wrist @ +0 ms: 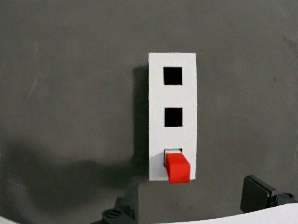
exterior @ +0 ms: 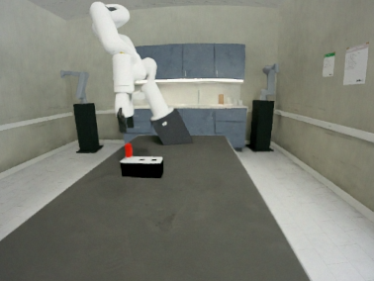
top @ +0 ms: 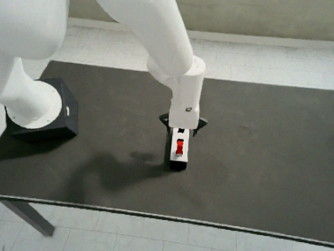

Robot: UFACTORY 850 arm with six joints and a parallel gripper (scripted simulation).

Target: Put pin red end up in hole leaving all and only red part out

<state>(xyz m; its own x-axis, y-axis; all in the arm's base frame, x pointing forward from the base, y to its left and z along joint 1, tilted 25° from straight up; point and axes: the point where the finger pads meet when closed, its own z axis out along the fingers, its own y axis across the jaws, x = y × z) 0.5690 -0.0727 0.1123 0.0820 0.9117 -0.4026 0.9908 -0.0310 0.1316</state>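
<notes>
Right now my hand is 100 mm above the pin. From my hand the other things lie so: block (10 mm ahead, 60 mm to the left, 190 mm below).
</notes>
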